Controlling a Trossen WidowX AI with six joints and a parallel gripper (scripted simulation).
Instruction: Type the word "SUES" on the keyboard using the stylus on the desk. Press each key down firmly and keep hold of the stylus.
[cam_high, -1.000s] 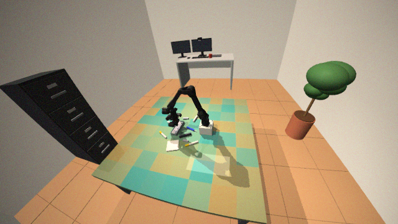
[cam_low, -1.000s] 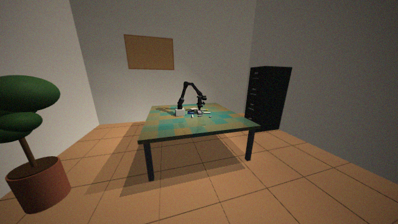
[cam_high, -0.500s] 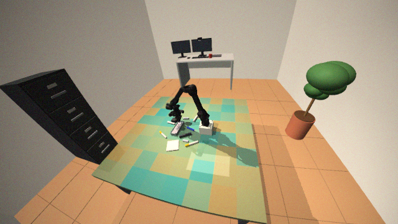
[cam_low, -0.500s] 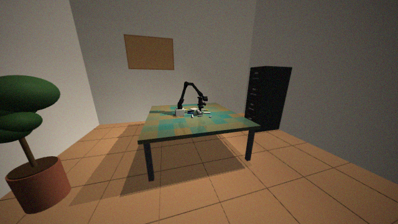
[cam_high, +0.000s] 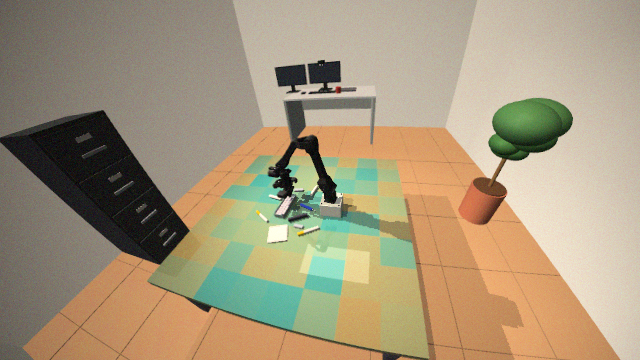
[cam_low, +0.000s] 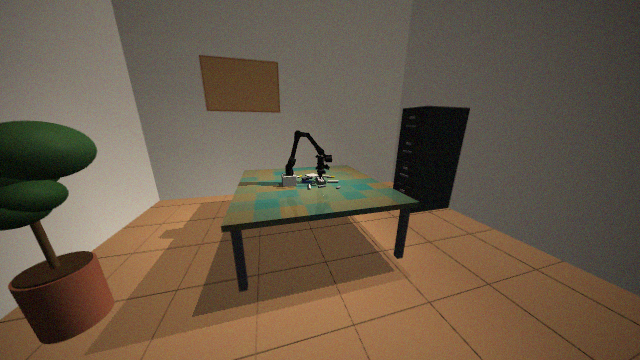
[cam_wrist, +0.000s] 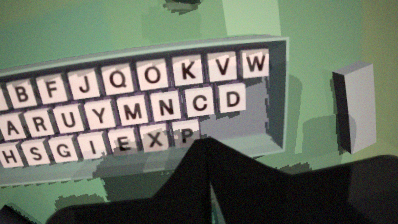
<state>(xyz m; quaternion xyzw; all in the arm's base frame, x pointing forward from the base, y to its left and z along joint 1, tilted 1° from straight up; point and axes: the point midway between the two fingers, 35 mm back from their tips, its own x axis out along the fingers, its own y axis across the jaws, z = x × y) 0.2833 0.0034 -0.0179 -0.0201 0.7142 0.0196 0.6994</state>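
Now: the blue stylus 16 cm behind my gripper tip, 3 cm to the left of it and 3 cm below it. Round my gripper tip: white notepad 26 cm to the left, 5 cm behind, 4 cm below; then black bar 12 cm to the left, 11 cm behind, 3 cm below; then grey stylus tip 19 cm behind, 4 cm to the left, 3 cm below.
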